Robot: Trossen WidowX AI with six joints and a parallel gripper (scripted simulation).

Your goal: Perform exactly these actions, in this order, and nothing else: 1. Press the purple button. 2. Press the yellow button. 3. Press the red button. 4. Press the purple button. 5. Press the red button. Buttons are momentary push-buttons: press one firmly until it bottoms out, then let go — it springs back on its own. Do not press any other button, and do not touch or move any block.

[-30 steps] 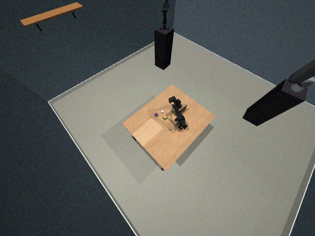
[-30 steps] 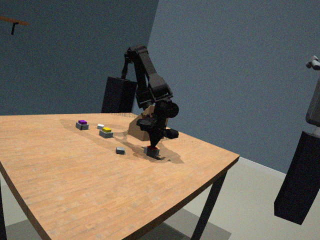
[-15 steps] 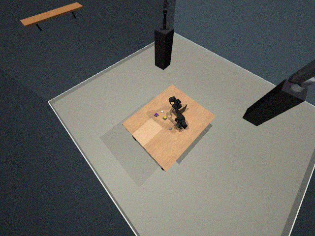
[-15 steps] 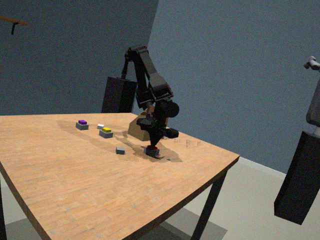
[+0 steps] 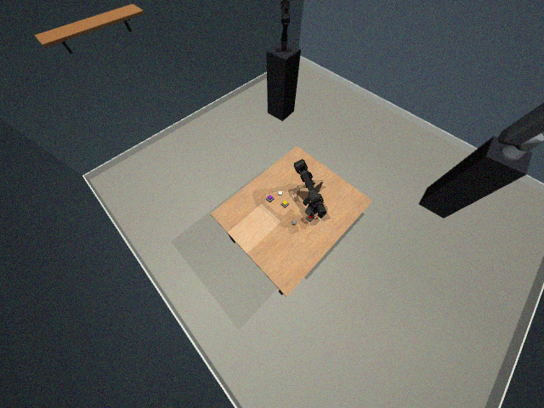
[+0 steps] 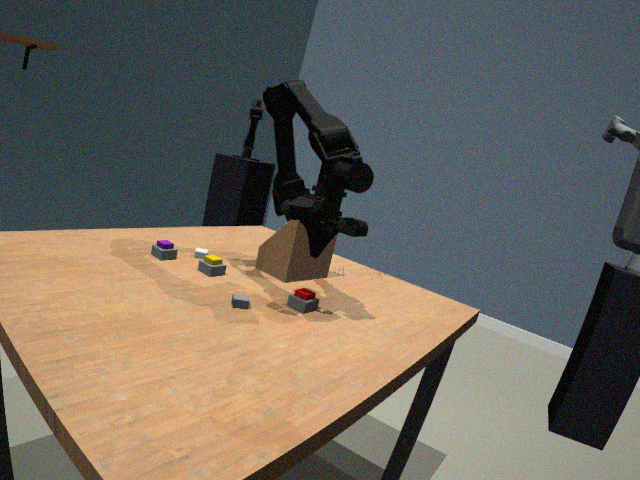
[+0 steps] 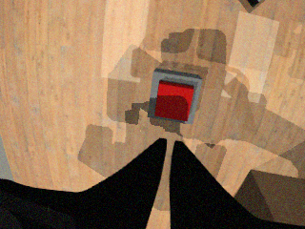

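The purple button is 38 cm to the right of my gripper tip, 8 cm below it and 7 cm ahead of it. The rest, counted from my gripper tip: yellow button (24 cm to the right, 8 cm below, 3 cm ahead); small grey block (12 cm ahead, 11 cm below, 8 cm to the right); red button (8 cm below).
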